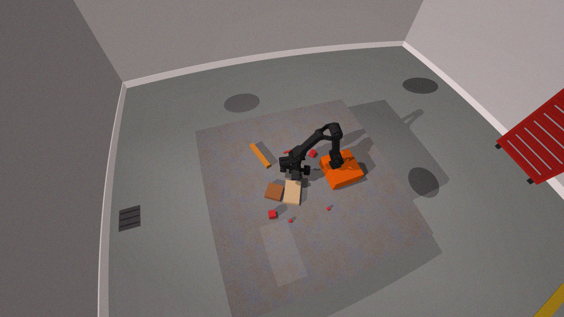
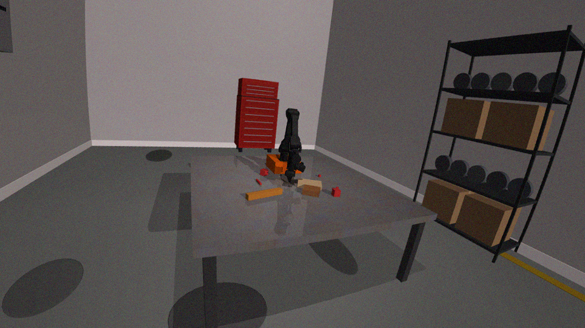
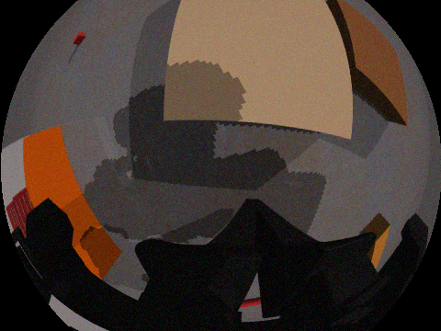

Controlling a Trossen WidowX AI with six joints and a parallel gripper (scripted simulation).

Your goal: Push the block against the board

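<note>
My gripper tip is 6 cm short of the board, 12 cm to the right of it and 1 cm below it. The rest, counted from my gripper tip: brown square block 16 cm ahead, 8 cm to the left, 1 cm above; thin red strip 3 cm behind, 20 cm to the right; long orange bar 18 cm ahead, 22 cm to the right, 1 cm above.
</note>
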